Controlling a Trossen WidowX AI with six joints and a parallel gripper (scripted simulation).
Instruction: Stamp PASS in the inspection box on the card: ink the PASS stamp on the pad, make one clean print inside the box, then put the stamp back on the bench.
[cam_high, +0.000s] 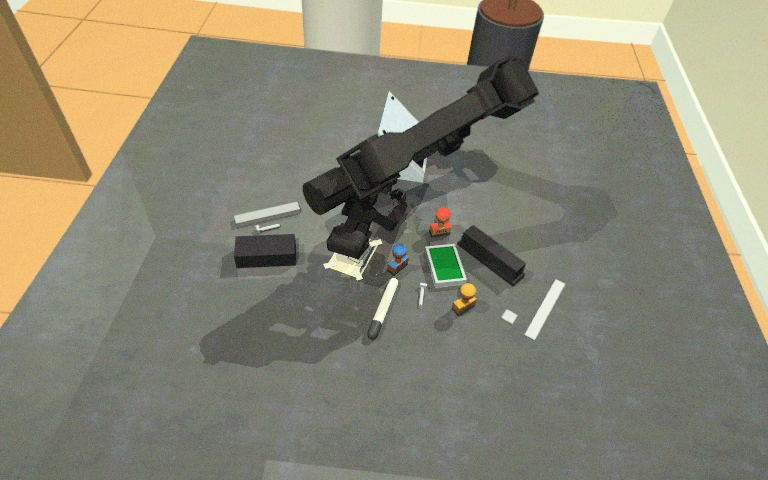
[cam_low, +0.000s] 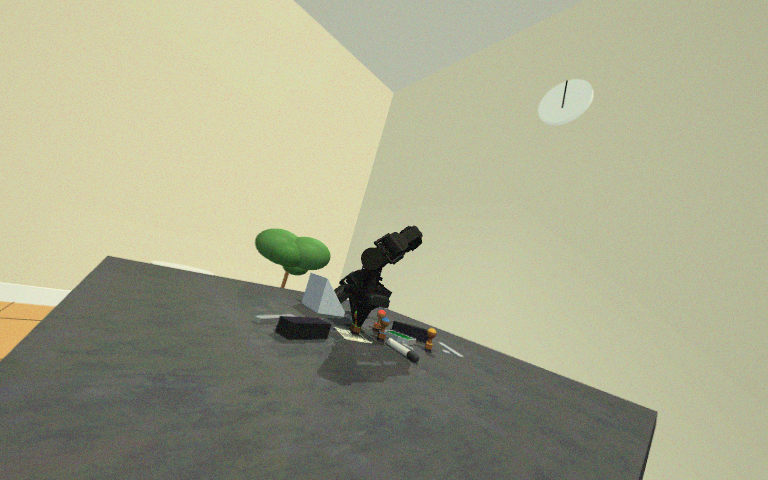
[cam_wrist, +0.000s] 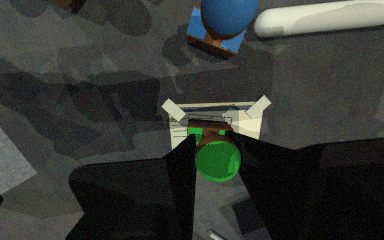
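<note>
My gripper tip is now 3 cm above the cream card, 1 cm to the left of it and 1 cm short of it. The rest, counted from my gripper tip: blue-knobbed stamp: 8 cm to the left, 2 cm ahead, 1 cm below; then white marker: 14 cm ahead, 6 cm to the left, 2 cm below; then green-knobbed stamp: right at my gripper tip.
</note>
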